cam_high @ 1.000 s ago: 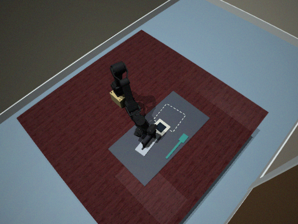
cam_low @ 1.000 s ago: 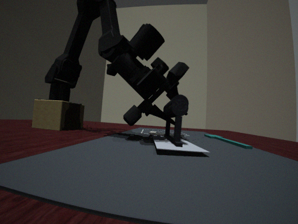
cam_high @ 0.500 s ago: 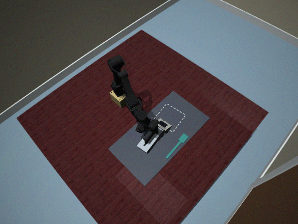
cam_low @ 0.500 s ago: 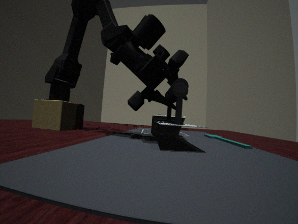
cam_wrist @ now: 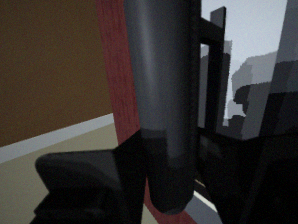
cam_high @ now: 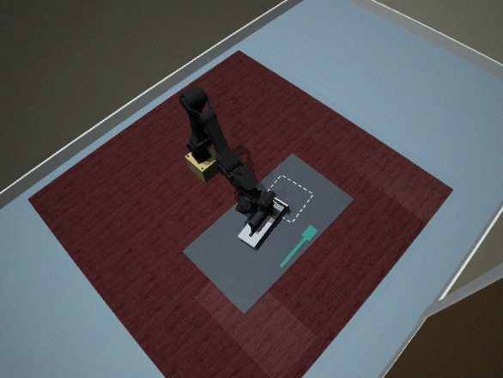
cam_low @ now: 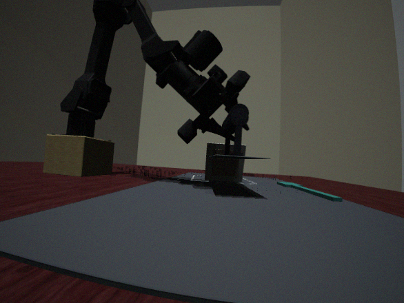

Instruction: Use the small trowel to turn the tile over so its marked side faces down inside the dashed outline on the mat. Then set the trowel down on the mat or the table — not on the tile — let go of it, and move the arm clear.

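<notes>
My gripper tip is now 5 cm past the tile, 8 cm to the right of it and 6 cm above it. Round my gripper tip: grey mat 1 cm behind, 1 cm to the left, 13 cm below; then trowel 2 cm behind, 1 cm to the right, 1 cm below; then teal flat tool 12 cm ahead, 6 cm to the left, 10 cm below.
</notes>
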